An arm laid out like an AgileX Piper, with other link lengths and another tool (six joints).
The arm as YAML. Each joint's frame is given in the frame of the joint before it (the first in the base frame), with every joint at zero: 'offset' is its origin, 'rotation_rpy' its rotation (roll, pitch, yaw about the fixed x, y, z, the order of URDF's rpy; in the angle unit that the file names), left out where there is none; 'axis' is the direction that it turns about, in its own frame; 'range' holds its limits. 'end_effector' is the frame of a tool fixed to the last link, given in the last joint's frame.
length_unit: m
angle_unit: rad
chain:
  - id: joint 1
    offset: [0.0, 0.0, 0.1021]
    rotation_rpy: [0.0, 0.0, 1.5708]
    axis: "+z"
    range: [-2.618, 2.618]
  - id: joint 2
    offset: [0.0, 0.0, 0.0]
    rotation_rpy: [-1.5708, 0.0, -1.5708]
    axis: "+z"
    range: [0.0, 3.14]
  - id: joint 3
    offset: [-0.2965, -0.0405, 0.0]
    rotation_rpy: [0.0, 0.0, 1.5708]
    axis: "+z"
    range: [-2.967, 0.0]
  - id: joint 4
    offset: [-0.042, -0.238, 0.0]
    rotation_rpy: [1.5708, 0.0, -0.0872]
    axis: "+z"
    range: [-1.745, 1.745]
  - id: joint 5
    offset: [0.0, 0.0, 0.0]
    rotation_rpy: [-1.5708, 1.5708, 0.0]
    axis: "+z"
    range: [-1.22, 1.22]
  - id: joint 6
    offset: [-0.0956, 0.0, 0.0]
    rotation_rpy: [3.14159, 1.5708, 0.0]
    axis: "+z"
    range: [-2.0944, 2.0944]
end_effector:
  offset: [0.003, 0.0, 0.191]
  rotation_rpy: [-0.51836, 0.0, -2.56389]
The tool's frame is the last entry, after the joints.
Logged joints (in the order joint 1, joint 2, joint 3, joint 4, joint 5, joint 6), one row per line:
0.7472, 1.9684, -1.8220, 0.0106, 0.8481, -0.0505
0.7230, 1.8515, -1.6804, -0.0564, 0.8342, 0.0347
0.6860, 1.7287, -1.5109, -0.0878, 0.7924, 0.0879
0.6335, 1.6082, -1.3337, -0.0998, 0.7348, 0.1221
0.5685, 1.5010, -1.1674, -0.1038, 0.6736, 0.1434
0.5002, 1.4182, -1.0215, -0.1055, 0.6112, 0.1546
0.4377, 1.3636, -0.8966, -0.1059, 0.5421, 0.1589
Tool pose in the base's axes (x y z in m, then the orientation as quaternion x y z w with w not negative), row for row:
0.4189, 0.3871, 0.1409, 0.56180, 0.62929, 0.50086, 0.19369
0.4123, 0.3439, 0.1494, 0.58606, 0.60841, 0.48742, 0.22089
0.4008, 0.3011, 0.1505, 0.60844, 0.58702, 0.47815, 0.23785
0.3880, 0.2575, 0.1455, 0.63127, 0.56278, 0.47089, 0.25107
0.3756, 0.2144, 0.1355, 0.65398, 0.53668, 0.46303, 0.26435
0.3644, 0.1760, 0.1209, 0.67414, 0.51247, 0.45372, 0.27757
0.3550, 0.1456, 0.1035, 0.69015, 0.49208, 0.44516, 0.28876
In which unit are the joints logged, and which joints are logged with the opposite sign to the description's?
The joints are logged in radians. Opposite sign: none.
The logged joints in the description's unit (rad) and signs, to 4 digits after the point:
0.7472, 1.9684, -1.8220, 0.0106, 0.8481, -0.0505
0.7230, 1.8515, -1.6804, -0.0564, 0.8342, 0.0347
0.6860, 1.7287, -1.5109, -0.0878, 0.7924, 0.0879
0.6335, 1.6082, -1.3337, -0.0998, 0.7348, 0.1221
0.5685, 1.5010, -1.1674, -0.1038, 0.6736, 0.1434
0.5002, 1.4182, -1.0215, -0.1055, 0.6112, 0.1546
0.4377, 1.3636, -0.8966, -0.1059, 0.5421, 0.1589

